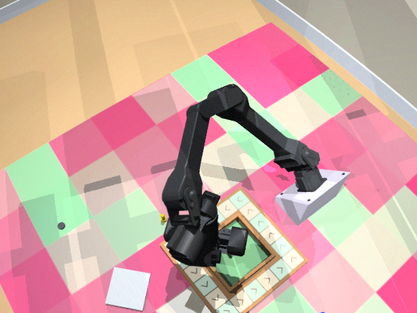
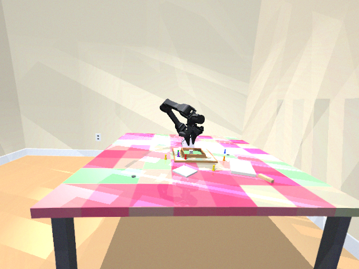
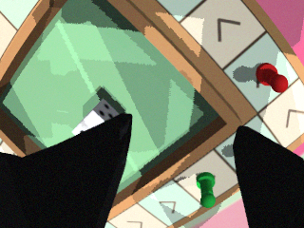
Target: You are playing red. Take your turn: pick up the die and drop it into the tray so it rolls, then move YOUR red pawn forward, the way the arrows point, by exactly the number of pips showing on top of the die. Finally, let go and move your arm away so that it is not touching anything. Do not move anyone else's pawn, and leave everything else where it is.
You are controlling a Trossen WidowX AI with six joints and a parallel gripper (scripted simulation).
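Right now the red pawn is 7 cm below my gripper tip, 4 cm to the right of it and 4 cm ahead of it. The rest, counted from my gripper tip: white die 7 cm below, 6 cm behind, 2 cm to the left; then purple pawn 8 cm to the right, 7 cm below; then green pawn 7 cm to the right, 7 cm below, 5 cm behind.
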